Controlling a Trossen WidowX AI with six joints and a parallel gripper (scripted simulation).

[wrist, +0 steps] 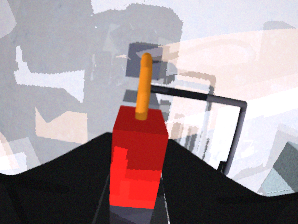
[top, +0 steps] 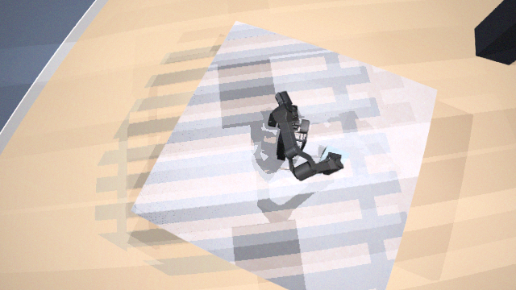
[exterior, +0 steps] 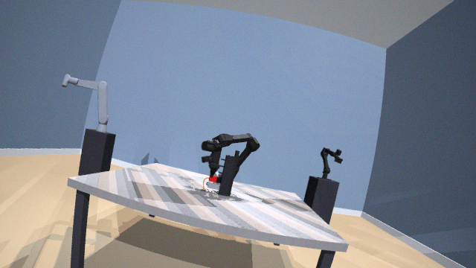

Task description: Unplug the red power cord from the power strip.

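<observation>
My gripper tip is now 30 mm to the right of the red plug. The rest, counted from my gripper tip: black strip 100 mm to the left, 30 mm above.
</observation>
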